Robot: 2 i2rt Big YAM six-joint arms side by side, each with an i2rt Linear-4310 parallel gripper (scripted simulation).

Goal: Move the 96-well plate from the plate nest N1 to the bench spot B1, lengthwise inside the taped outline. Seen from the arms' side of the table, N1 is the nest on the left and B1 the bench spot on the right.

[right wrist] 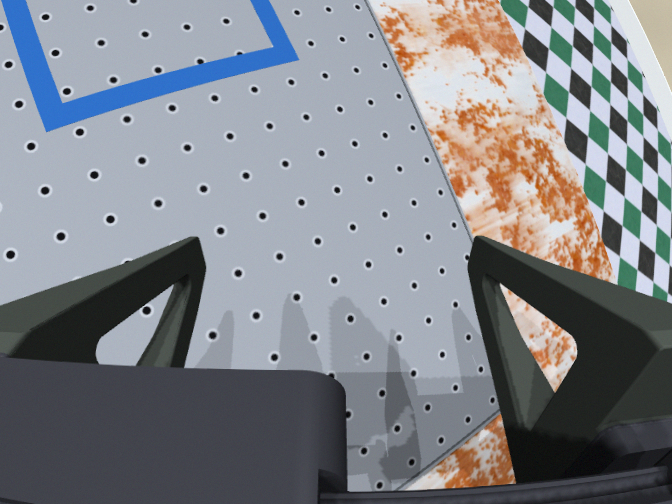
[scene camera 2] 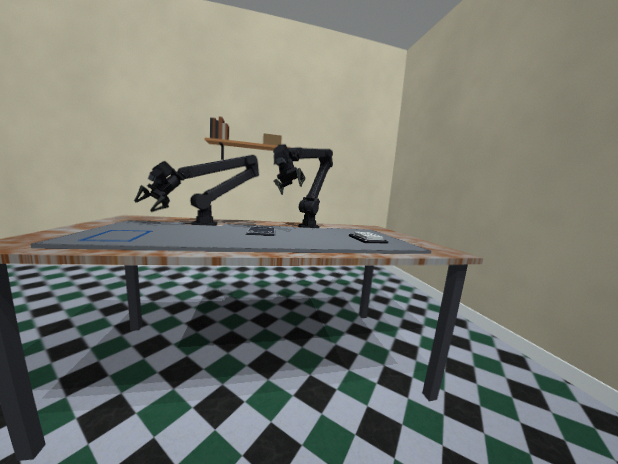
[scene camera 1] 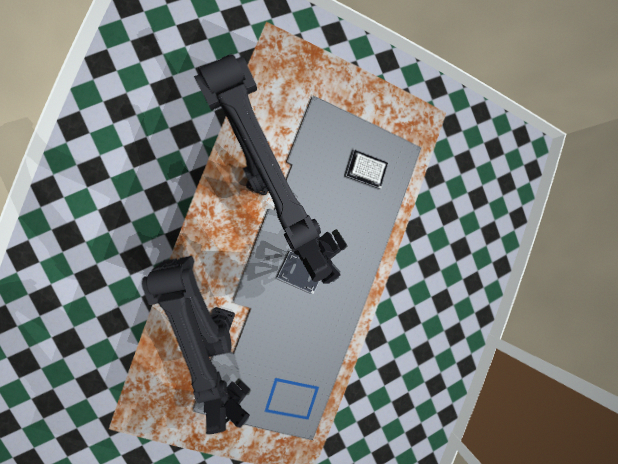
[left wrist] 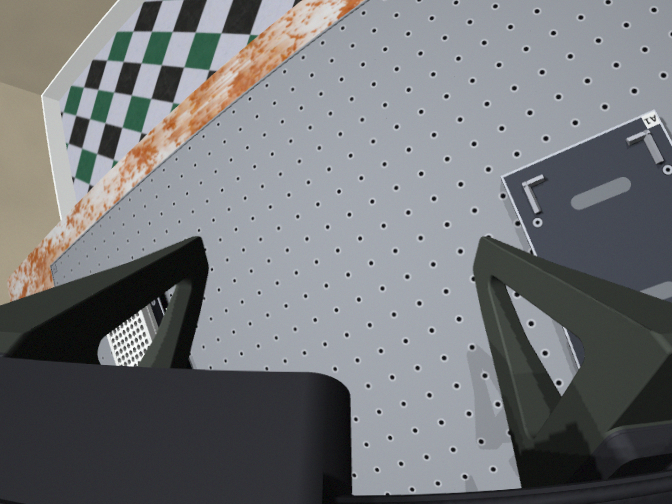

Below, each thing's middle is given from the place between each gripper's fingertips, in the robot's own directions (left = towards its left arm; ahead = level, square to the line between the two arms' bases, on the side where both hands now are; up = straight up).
Right now the white 96-well plate [left wrist: 128, 342] is 100 mm ahead of my left hand, 370 mm to the left of it and 190 mm below it.
I see the white 96-well plate 260 mm ahead of my right hand, 1010 mm to the left of it and 80 mm below it.
